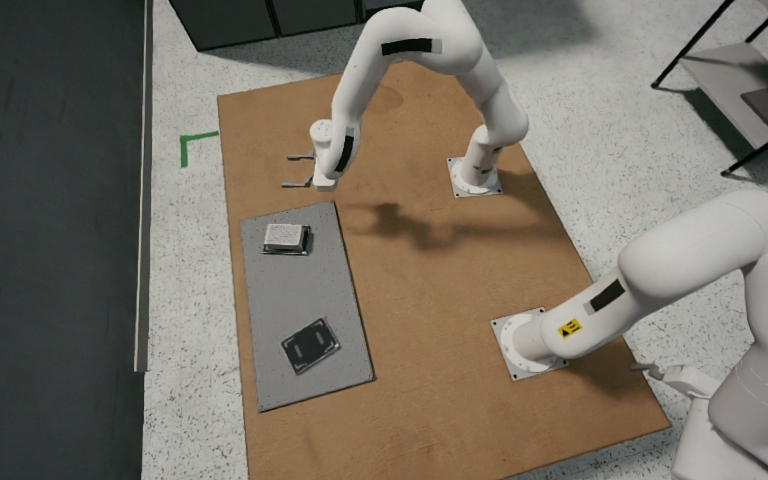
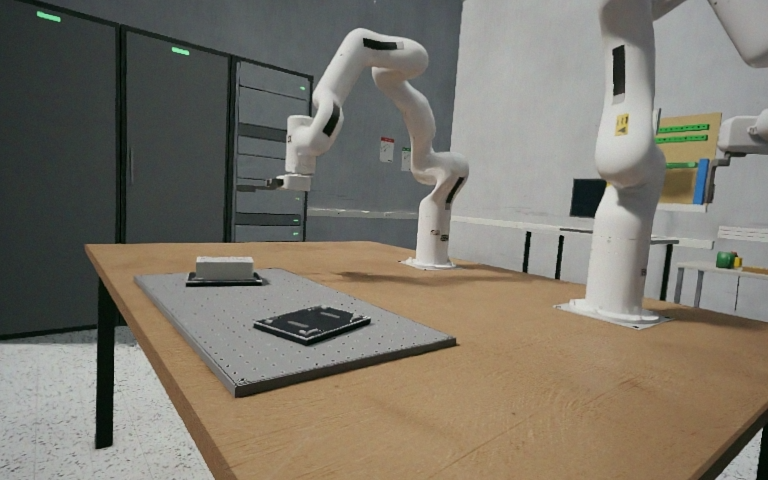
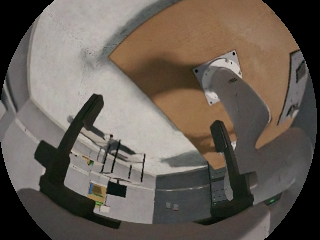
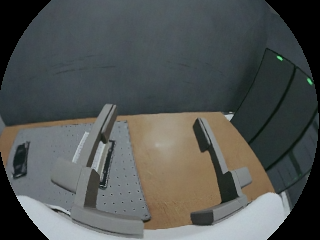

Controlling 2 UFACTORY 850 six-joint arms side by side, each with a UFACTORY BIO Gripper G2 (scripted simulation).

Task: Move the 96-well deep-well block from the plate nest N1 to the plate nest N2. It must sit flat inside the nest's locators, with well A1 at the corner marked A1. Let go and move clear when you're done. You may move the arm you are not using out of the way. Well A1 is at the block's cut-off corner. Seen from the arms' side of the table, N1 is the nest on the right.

Note:
I see my left gripper, my right gripper and a white deep-well block.

